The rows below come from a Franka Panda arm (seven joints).
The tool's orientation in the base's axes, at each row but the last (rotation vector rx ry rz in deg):
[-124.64 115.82 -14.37]
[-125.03 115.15 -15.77]
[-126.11 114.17 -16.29]
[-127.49 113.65 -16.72]
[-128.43 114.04 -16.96]
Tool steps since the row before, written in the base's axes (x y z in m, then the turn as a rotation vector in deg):
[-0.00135 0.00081 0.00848 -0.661 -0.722 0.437]
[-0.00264 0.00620 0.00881 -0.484 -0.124 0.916]
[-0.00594 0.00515 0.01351 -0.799 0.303 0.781]
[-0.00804 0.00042 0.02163 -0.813 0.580 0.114]
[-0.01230 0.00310 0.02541 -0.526 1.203 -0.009]
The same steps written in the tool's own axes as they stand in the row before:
[-0.00079 -0.00071 -0.00856 0.678 0.593 -0.581]
[-0.00616 -0.00009 -0.00922 0.109 0.256 -1.006]
[-0.00523 0.00193 -0.01460 -0.351 0.550 -0.956]
[-0.00027 0.00258 -0.02293 -0.659 0.689 -0.318]
[-0.00291 0.00579 -0.02765 -1.252 0.364 -0.153]

